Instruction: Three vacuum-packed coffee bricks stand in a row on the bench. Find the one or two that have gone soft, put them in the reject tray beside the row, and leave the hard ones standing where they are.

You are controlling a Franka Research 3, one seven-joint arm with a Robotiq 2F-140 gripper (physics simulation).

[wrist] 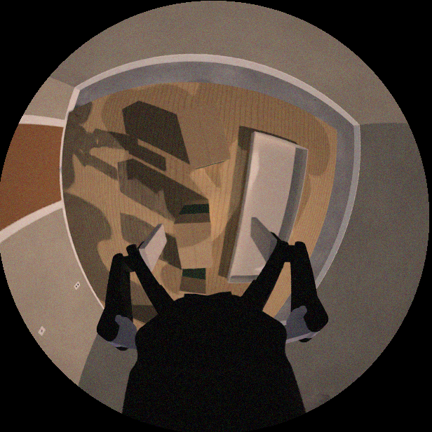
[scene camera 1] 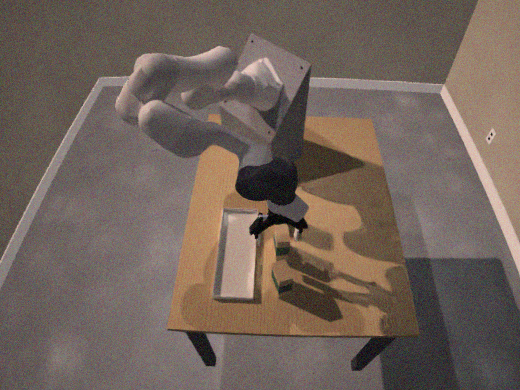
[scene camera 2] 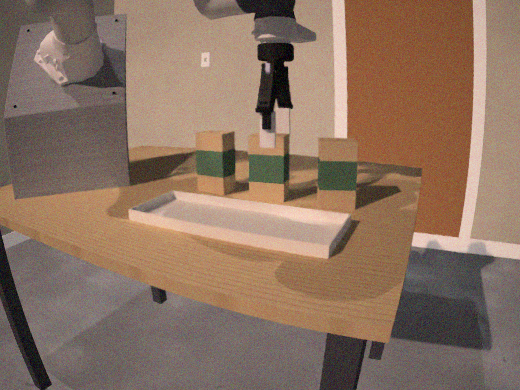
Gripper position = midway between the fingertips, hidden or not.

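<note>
Scene camera 2 shows my gripper [scene camera 2: 276, 142], a white reject tray [scene camera 2: 310, 232], a coffee brick [scene camera 2: 215, 150], a coffee brick [scene camera 2: 337, 157] and a coffee brick [scene camera 2: 268, 167]. The wrist view shows the white reject tray [wrist: 274, 180] and my gripper [wrist: 207, 229]. Visible in scene camera 1: the white reject tray [scene camera 1: 234, 275], and also my gripper [scene camera 1: 277, 240].
</note>
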